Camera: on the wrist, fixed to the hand. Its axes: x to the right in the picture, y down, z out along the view.
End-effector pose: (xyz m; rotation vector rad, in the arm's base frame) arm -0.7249 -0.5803 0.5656 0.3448 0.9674 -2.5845
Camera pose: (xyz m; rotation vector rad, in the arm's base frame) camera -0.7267 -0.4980 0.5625 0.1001 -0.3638 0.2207
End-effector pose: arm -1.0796 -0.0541 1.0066 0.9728 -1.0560 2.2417
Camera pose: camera -1.0538 0.0231 0.9937 0.2151 0.8365 -0.2880
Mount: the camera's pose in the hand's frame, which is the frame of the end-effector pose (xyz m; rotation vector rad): -0.0174 -0.0567 -0.0572 0.0538 -0.9550 2.9520
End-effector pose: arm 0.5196 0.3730 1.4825 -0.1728 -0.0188 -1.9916
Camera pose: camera 0.4687 0.4070 1.4273 -0.5509 -0.2394 1.1141
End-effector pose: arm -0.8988 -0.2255 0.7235 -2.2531 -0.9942 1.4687
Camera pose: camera -0.8750 -0.1882 0.7930 0.4296 -1.6427 -0.9034
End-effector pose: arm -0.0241 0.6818 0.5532 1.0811 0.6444 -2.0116
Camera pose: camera -0.0361 0.7627 0.5430 0.0261 -1.1178 0.4404
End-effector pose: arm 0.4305 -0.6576 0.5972 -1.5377 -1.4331 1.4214
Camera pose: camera 0.4696 -0.6470 0.6690 0.8020 -1.0360 -1.0880
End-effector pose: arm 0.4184 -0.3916 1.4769 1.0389 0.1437 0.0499
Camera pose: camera 0.3915 -0.3733 1.4012 0.3038 -2.3033 2.0953
